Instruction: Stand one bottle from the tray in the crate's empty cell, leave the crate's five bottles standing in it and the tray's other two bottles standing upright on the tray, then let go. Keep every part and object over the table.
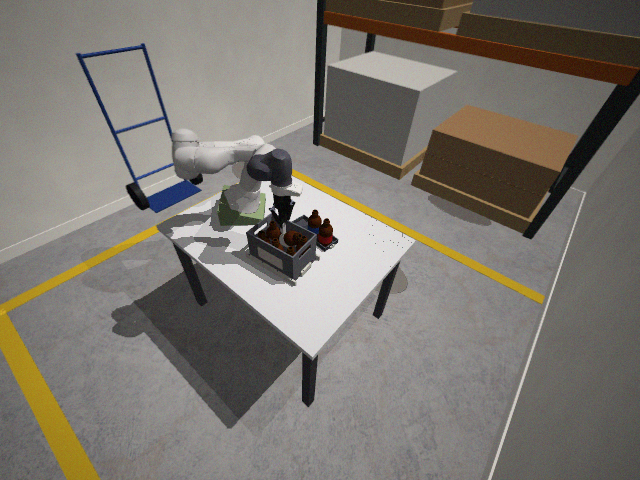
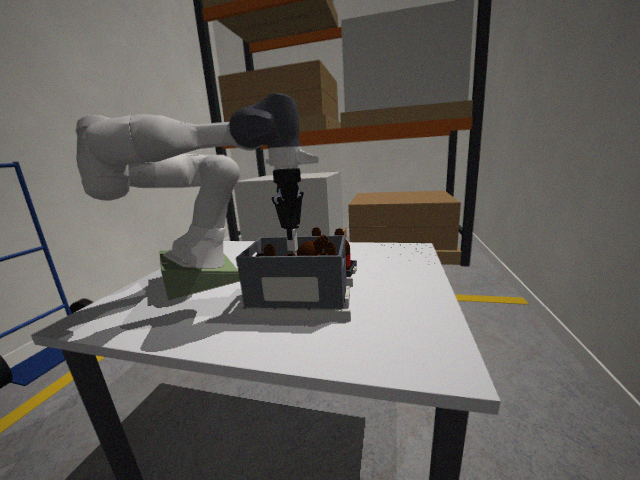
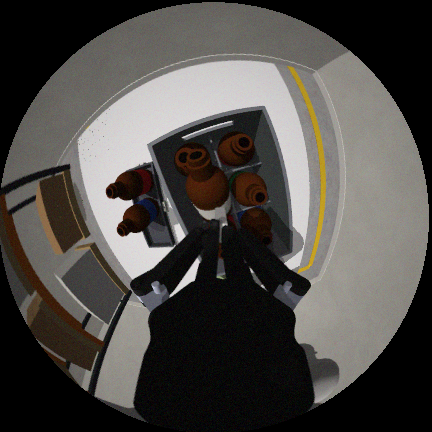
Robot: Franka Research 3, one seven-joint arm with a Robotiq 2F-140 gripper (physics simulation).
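Observation:
The grey crate (image 1: 305, 261) (image 2: 253, 284) (image 3: 275, 165) stands on the table. In it a brown bottle with a white label (image 1: 291, 237) (image 2: 307, 249) (image 3: 207, 190) leans, its neck over the bottle (image 3: 183, 158) in a corner cell. Three bottles stand along the crate's other row; another brown bottle is mostly hidden below the fingers. My gripper (image 1: 282, 227) (image 2: 292, 249) (image 3: 219, 214) is shut and empty, pointing down, its tips inside the crate right beside the leaning bottle's base; contact is unclear. A red-label bottle (image 1: 325, 233) (image 3: 129, 185) and a blue-label bottle (image 1: 314, 222) (image 3: 136, 218) stand upright on the tray (image 3: 161, 239).
The tray lies close along one side of the crate. The crate walls and its thin dividers surround the fingertips. The arm's green base block (image 1: 240, 217) (image 2: 196, 281) stands on the table (image 1: 310, 315) (image 2: 403, 351). A blue hand truck (image 1: 140, 125) and a storage rack (image 1: 320, 77) stand beyond the table.

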